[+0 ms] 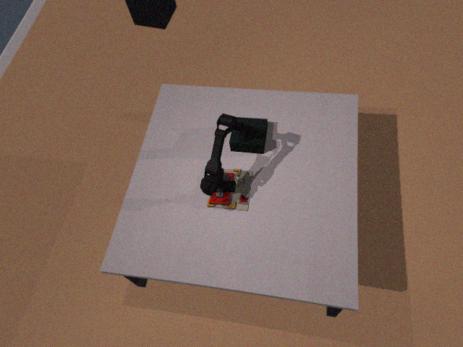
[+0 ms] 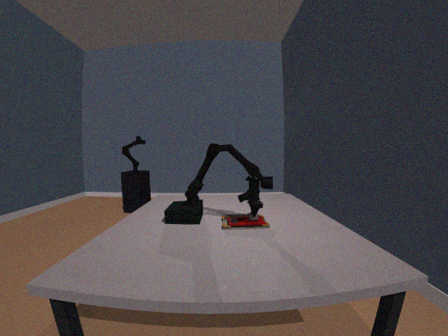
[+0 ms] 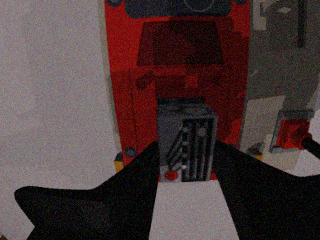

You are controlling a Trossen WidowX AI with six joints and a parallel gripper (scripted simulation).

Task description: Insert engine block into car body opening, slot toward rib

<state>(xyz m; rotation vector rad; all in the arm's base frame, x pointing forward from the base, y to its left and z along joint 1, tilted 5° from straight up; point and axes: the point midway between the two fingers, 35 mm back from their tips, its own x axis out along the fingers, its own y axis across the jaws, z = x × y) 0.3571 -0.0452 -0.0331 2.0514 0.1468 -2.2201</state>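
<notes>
My gripper tip is 1 cm above the grey engine block.
</notes>
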